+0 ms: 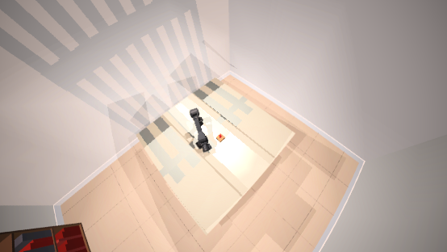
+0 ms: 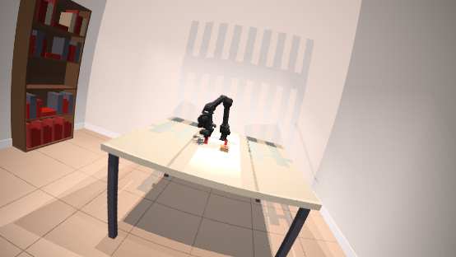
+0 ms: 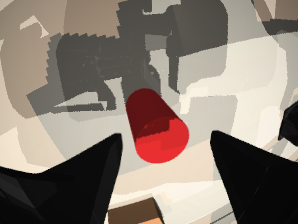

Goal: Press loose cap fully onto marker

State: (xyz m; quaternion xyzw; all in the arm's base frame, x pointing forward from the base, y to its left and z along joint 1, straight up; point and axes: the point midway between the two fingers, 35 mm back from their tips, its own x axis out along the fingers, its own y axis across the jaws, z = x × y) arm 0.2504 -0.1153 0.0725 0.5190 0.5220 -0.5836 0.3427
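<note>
My gripper tip is now 1 cm to the left of the red cap and 1 cm above it. Also, from my gripper tip: wooden holder block 6 cm ahead, 15 cm to the left, 2 cm below.
</note>
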